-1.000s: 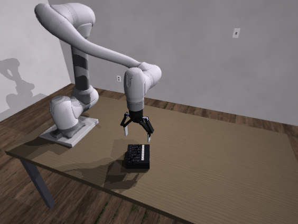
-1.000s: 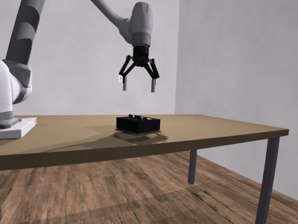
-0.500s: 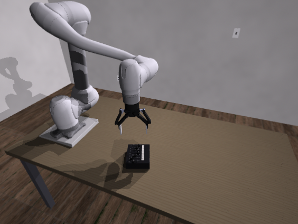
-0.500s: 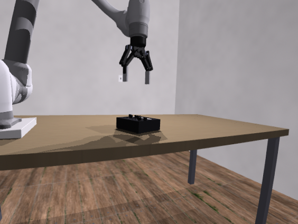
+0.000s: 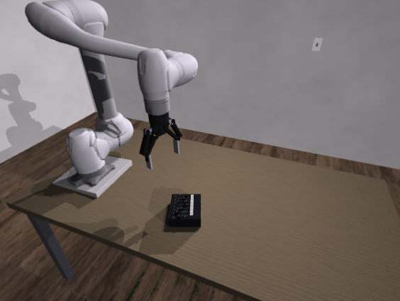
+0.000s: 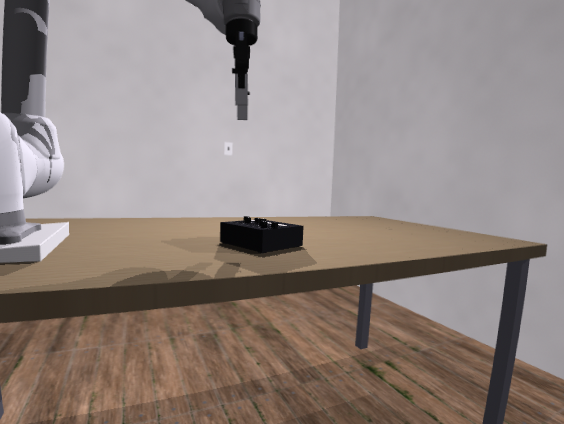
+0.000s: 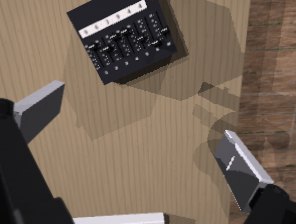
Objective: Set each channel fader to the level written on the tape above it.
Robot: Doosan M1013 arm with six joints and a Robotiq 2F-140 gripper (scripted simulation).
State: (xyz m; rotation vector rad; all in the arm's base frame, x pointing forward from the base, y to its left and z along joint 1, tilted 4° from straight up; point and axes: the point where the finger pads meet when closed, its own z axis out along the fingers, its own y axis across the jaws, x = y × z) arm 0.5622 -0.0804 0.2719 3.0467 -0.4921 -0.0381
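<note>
Right now the channel 3 fader cap is 7 cm ahead of my hand, 5 cm to the left of it and 27 cm below it. Also, from my hand: channel 5 fader cap (6 cm ahead, 27 cm below); then channel 6 fader cap (6 cm ahead, 3 cm to the right, 27 cm below); then channel 4 fader cap (8 cm ahead, 3 cm to the left, 27 cm below).
</note>
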